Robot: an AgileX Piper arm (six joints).
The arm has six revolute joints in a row. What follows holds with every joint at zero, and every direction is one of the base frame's.
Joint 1 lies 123.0 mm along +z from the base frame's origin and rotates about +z.
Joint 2 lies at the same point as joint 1 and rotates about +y.
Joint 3 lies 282.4 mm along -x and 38.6 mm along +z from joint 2 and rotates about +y.
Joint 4 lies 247.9 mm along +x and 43.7 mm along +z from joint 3 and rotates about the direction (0.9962, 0, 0.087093).
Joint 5 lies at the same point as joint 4 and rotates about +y.
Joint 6 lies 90.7 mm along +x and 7.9 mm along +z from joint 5 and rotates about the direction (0.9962, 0, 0.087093).
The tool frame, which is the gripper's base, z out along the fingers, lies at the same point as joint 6; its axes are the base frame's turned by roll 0.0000, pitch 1.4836 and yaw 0.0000 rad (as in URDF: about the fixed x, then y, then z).
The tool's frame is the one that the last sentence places.
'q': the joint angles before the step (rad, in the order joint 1, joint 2, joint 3, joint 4, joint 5, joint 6). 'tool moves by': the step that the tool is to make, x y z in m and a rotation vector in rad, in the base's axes. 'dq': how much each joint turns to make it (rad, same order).
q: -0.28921, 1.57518, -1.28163, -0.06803, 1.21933, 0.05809
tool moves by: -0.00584, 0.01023, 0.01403, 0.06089, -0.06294, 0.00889
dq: 0.00417, -0.04780, 0.00000, 0.08087, 0.00414, -0.01978
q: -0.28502, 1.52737, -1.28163, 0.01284, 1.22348, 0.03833
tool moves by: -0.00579, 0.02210, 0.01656, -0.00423, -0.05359, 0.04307
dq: 0.06797, -0.05757, 0.00001, 0.00389, 0.00426, 0.02502
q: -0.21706, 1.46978, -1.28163, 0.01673, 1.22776, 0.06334
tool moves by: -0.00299, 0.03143, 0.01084, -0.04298, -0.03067, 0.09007
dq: 0.12425, -0.03884, -0.00002, -0.04802, 0.00220, 0.03937
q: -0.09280, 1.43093, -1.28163, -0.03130, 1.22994, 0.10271
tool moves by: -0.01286, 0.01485, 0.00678, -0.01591, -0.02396, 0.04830
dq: 0.05770, -0.05573, 0.02954, -0.01742, 0.00166, 0.01064
